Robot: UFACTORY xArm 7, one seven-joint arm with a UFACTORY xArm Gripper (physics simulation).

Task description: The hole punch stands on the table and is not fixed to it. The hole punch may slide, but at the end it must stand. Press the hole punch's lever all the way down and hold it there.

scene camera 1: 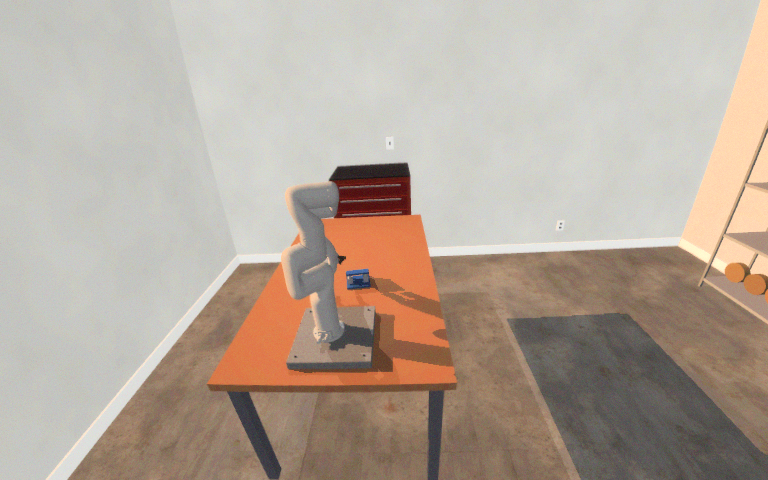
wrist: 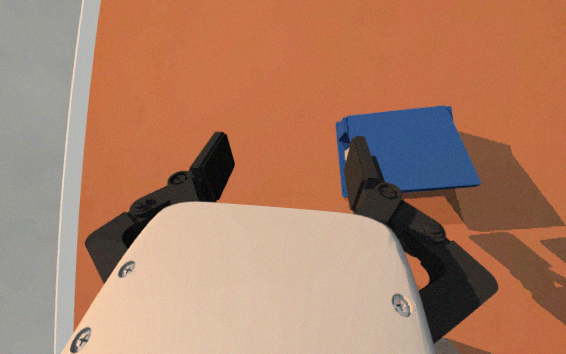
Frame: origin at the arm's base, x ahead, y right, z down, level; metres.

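Seen in the pictures: gripper, between the fingertips: (wrist: 287,150); arm's base, origin of its link: (scene camera 1: 329,331).
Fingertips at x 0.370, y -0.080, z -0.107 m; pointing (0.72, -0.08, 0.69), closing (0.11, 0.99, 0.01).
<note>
Pixels of each thing's middle, then the offset from my fingertips to it. Level surfaces: height alone.
- blue hole punch, middle of its body: (wrist: 395,151) (scene camera 1: 357,275) dx +0.034, dy +0.116, dz +0.100 m
- orange table, height of its surface: dz +0.143 m
- broad blue plate, middle of its body: (wrist: 405,147) (scene camera 1: 357,272) dx +0.034, dy +0.116, dz +0.078 m
The blue hole punch (scene camera 1: 357,279) (wrist: 410,150) stands upright on the orange table (scene camera 1: 390,243) (wrist: 250,60), beyond the robot's base in the scene view. Its lever, the broad blue plate (wrist: 417,155), faces the wrist camera and looks raised; how far is hard to tell. My gripper (scene camera 1: 341,259) (wrist: 287,150) is open and empty. It is above the table, to the left of the hole punch. In the wrist view its right finger overlaps the left edge of the hole punch, hiding part of it. Whether that finger touches it cannot be told.
The robot's base plate (scene camera 1: 362,350) sits at the table's near end. A red drawer cabinet (scene camera 1: 370,192) stands behind the far end of the table. The table's left edge shows in the wrist view. A dark mat (scene camera 1: 611,373) lies on the floor at the right.
</note>
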